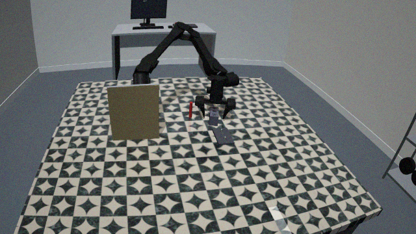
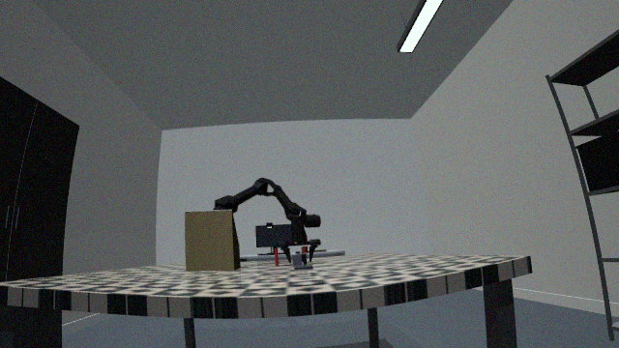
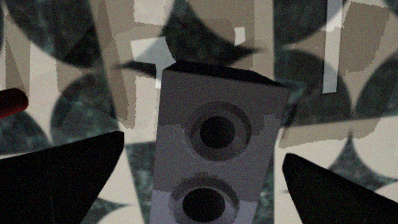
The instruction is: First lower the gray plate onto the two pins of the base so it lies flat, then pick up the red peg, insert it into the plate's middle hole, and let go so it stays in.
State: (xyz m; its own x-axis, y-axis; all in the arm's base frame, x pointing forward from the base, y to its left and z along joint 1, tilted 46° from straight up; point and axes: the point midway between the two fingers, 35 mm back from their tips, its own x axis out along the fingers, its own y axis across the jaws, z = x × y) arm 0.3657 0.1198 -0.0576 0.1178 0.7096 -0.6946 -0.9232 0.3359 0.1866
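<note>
My gripper tip is 1 cm past the dark base and 14 cm to the left of it. Also, from my gripper tip: red peg (10 cm behind, 5 cm to the left, 3 cm above); then gray plate (3 cm above).
</note>
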